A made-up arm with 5 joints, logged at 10 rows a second.
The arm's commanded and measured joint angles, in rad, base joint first. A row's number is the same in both.
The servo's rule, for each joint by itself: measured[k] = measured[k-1] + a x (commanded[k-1-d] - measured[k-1]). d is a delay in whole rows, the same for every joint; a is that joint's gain. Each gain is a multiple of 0.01, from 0.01 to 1. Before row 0 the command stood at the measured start. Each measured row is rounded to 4 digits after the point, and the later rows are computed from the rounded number. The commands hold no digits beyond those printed.
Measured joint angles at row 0:
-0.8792, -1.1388, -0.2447, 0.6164, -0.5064
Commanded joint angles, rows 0 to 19:
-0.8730, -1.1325, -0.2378, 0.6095, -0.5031
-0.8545, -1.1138, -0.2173, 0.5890, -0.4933
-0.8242, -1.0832, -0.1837, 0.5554, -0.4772
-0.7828, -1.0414, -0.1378, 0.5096, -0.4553
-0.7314, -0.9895, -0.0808, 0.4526, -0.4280
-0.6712, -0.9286, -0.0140, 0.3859, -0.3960
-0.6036, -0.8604, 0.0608, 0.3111, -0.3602
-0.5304, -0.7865, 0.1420, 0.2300, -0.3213
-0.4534, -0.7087, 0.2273, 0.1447, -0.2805
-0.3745, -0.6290, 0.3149, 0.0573, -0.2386
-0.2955, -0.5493, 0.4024, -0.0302, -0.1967
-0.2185, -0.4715, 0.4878, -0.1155, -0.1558
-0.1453, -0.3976, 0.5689, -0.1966, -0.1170
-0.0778, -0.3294, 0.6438, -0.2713, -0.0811
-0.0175, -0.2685, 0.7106, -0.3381, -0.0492
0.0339, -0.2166, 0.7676, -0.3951, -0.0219
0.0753, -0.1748, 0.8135, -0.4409, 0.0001
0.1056, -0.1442, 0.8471, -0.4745, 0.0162
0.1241, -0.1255, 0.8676, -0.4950, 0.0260
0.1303, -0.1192, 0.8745, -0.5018, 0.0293
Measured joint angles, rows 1 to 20:
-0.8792, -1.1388, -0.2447, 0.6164, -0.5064
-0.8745, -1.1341, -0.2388, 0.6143, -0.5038
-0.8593, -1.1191, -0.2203, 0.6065, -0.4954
-0.8326, -1.0925, -0.1888, 0.5907, -0.4808
-0.7948, -1.0547, -0.1449, 0.5656, -0.4604
-0.7466, -1.0065, -0.0898, 0.5306, -0.4345
-0.6893, -0.9489, -0.0246, 0.4857, -0.4037
-0.6242, -0.8834, 0.0488, 0.4316, -0.3689
-0.5529, -0.8117, 0.1290, 0.3691, -0.3308
-0.4773, -0.7355, 0.2135, 0.2995, -0.2906
-0.3992, -0.6567, 0.3007, 0.2244, -0.2490
-0.3204, -0.5772, 0.3882, 0.1455, -0.2072
-0.2430, -0.4990, 0.4739, 0.0646, -0.1661
-0.1687, -0.4240, 0.5556, -0.0164, -0.1268
-0.0996, -0.3540, 0.6315, -0.0954, -0.0902
-0.0372, -0.2907, 0.6995, -0.1706, -0.0574
0.0168, -0.2359, 0.7581, -0.2402, -0.0290
0.0613, -0.1907, 0.8057, -0.3024, -0.0057
0.0950, -0.1563, 0.8413, -0.3558, 0.0118
0.1171, -0.1335, 0.8639, -0.3990, 0.0232
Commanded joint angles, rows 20 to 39:
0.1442, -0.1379, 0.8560, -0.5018, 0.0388
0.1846, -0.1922, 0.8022, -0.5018, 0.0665
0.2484, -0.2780, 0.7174, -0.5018, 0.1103
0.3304, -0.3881, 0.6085, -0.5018, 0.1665
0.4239, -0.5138, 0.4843, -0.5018, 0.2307
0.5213, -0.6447, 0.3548, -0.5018, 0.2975
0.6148, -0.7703, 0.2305, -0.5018, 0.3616
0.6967, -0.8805, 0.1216, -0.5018, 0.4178
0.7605, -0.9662, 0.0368, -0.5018, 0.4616
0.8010, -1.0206, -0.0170, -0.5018, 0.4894
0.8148, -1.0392, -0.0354, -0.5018, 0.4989
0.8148, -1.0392, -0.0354, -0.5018, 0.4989
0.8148, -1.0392, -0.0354, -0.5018, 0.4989
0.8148, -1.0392, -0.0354, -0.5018, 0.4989
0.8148, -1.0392, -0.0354, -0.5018, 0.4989
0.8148, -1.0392, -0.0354, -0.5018, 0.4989
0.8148, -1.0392, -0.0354, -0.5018, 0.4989
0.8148, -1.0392, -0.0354, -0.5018, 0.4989
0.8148, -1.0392, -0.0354, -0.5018, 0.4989
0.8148, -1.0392, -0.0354, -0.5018, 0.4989
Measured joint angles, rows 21 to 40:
0.1271, -0.1229, 0.8730, -0.4309, 0.0281
0.1401, -0.1340, 0.8584, -0.4529, 0.0367
0.1739, -0.1771, 0.8101, -0.4681, 0.0605
0.2305, -0.2518, 0.7304, -0.4785, 0.1003
0.3064, -0.3527, 0.6256, -0.4857, 0.1533
0.3957, -0.4719, 0.5041, -0.4907, 0.2152
0.4912, -0.5998, 0.3757, -0.4941, 0.2810
0.5851, -0.7260, 0.2508, -0.4965, 0.3455
0.6699, -0.8403, 0.1397, -0.4981, 0.4033
0.7388, -0.9335, 0.0512, -0.4992, 0.4499
0.7861, -0.9980, -0.0075, -0.5000, 0.4815
0.8079, -1.0285, -0.0315, -0.5006, 0.4954
0.8131, -1.0364, -0.0349, -0.5010, 0.4982
0.8144, -1.0385, -0.0353, -0.5012, 0.4988
0.8147, -1.0390, -0.0354, -0.5014, 0.4989
0.8148, -1.0391, -0.0354, -0.5015, 0.4989
0.8148, -1.0392, -0.0354, -0.5016, 0.4989
0.8148, -1.0392, -0.0354, -0.5017, 0.4989
0.8148, -1.0392, -0.0354, -0.5017, 0.4989
0.8148, -1.0392, -0.0354, -0.5017, 0.4989

